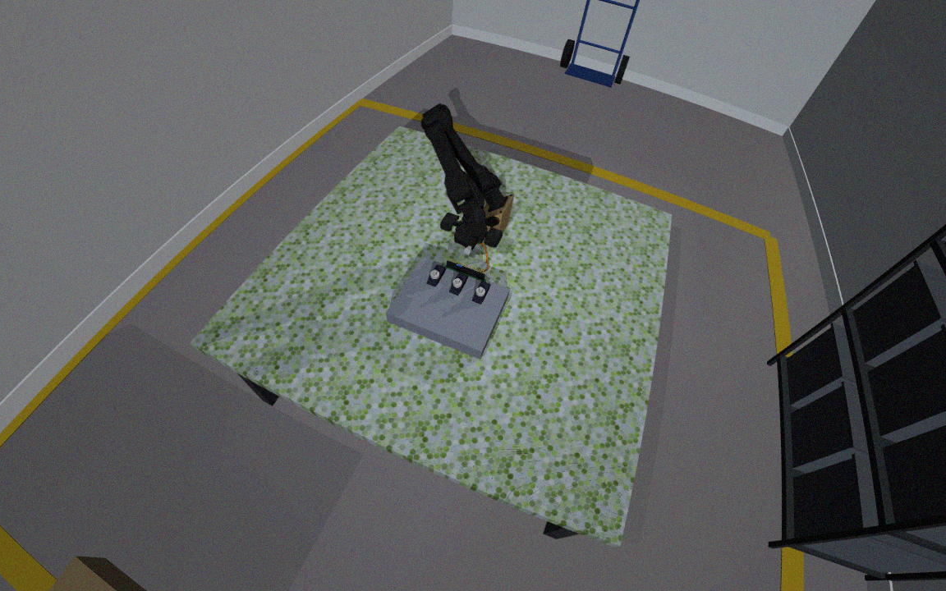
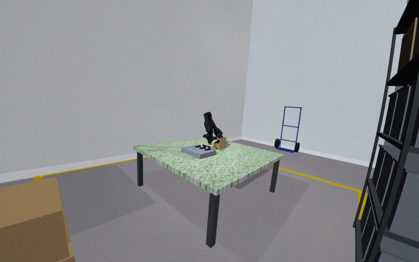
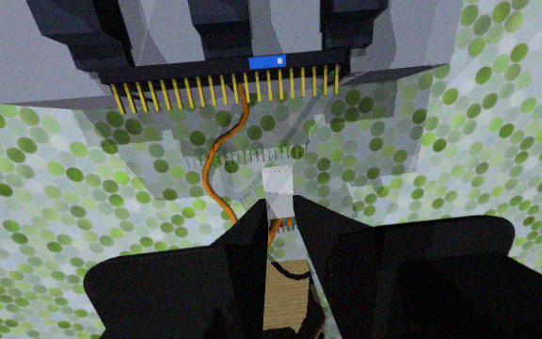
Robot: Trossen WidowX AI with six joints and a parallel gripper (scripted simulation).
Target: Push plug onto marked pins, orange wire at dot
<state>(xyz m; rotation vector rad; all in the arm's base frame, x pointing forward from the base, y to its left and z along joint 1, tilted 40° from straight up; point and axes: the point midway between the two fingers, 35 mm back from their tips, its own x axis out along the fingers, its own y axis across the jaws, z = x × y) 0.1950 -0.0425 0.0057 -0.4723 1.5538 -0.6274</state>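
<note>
Now: the blue band 80 mm ahead of my gripper tip and 10 mm to the right of it. Round my gripper tip: grey holder 240 mm ahead, 10 mm to the left, 50 mm below.
</note>
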